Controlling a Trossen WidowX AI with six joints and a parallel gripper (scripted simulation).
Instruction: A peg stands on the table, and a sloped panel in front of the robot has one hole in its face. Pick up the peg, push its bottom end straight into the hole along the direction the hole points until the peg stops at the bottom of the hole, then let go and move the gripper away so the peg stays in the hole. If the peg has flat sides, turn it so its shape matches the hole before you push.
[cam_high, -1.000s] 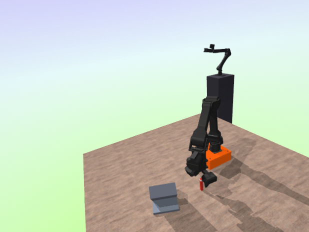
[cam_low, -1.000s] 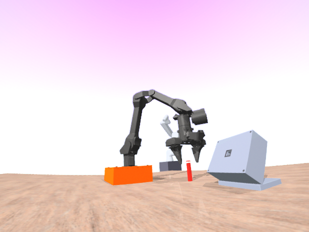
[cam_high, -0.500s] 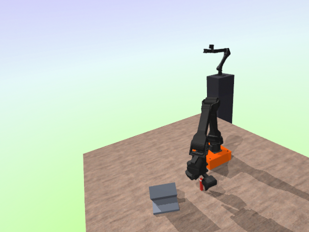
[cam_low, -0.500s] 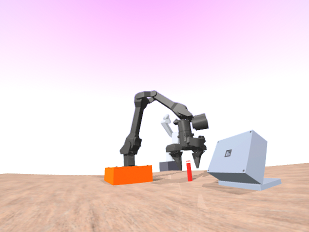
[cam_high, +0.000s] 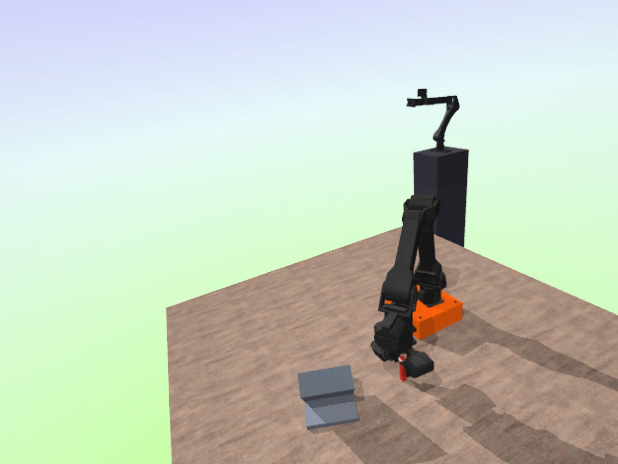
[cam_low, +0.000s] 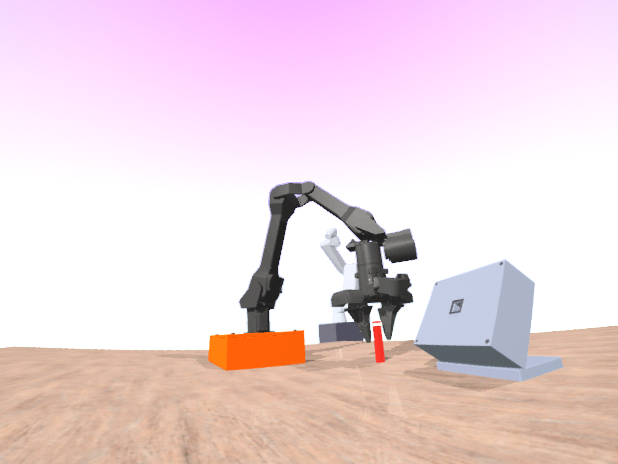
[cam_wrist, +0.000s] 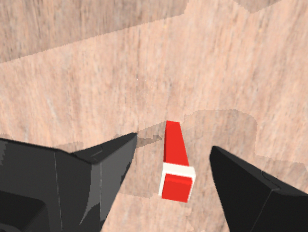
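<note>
Now: gripper tip 21 cm short of the sloped grey panel, 2 cm to the left of it and 3 cm below it. Also, from my gripper tip: red square peg 2 cm above.
</note>
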